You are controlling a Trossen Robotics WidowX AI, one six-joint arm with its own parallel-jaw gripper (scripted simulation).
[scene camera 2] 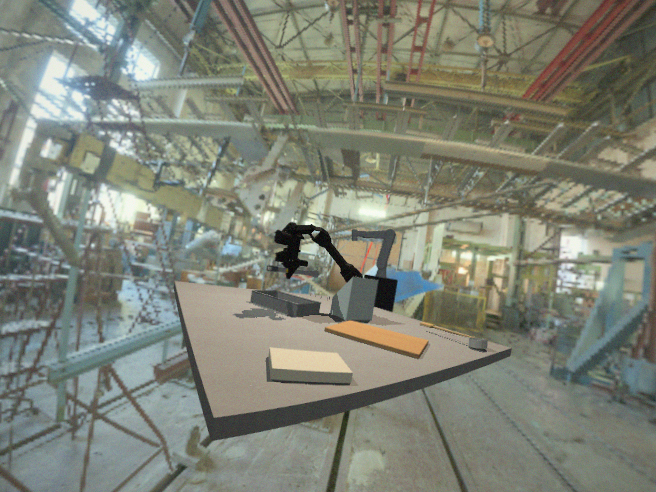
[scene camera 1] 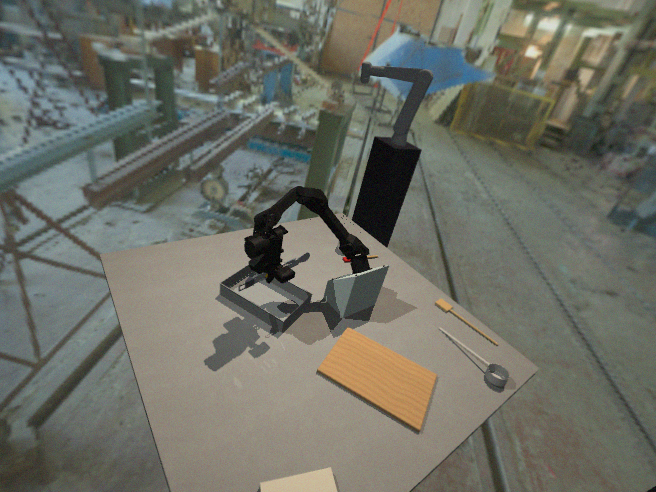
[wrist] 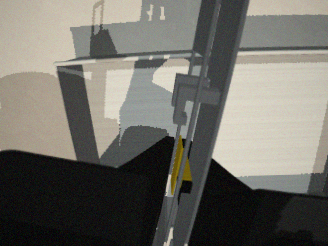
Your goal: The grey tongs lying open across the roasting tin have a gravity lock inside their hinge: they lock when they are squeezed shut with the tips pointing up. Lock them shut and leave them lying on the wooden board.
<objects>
The same spot on a wooden board: [scene camera 2: 406, 345] is [scene camera 1: 409, 401].
</objects>
